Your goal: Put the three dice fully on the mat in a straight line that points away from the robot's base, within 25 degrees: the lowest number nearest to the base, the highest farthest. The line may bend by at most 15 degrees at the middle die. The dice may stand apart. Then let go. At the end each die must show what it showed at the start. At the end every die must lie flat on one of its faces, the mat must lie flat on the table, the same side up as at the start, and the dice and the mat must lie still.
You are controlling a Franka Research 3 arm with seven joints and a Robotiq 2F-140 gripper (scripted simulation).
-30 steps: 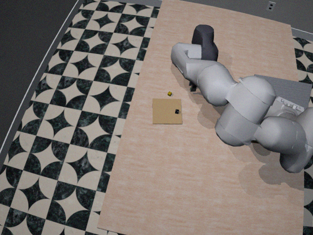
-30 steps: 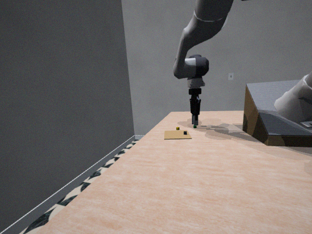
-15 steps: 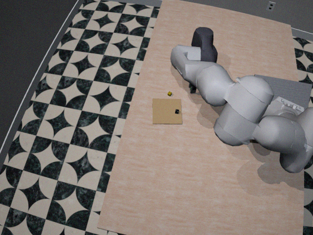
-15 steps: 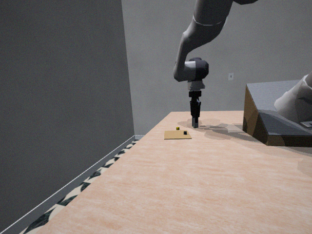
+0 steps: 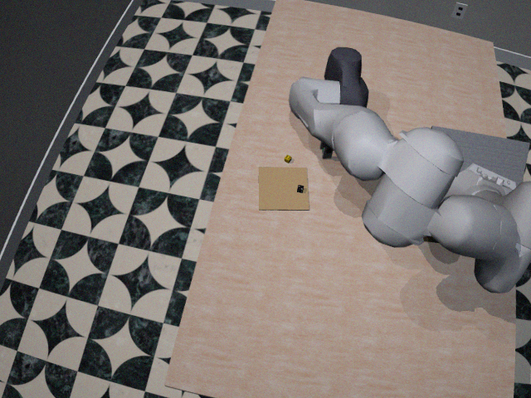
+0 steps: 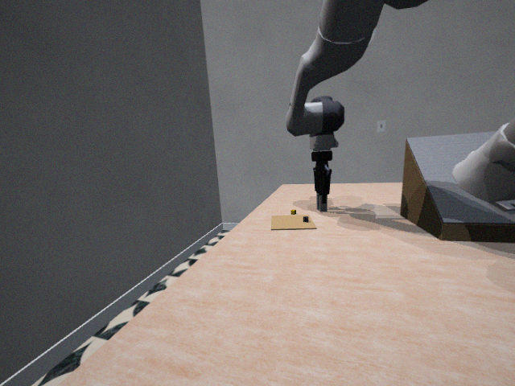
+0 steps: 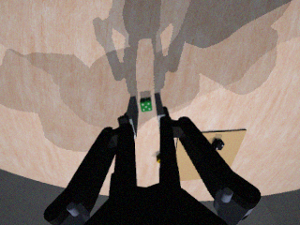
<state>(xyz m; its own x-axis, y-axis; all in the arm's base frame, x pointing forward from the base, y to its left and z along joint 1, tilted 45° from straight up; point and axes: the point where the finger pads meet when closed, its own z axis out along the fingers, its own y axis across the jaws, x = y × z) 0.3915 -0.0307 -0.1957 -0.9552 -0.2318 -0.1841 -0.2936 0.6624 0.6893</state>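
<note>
Now: the green die 3 cm below my hand. The rest, counted from my hand: yellow die: 11 cm ahead, 5 cm to the left, 3 cm below; then tan mat: 11 cm ahead, 15 cm to the left, 3 cm below; then black die: 6 cm ahead, 15 cm to the left, 2 cm below.
</note>
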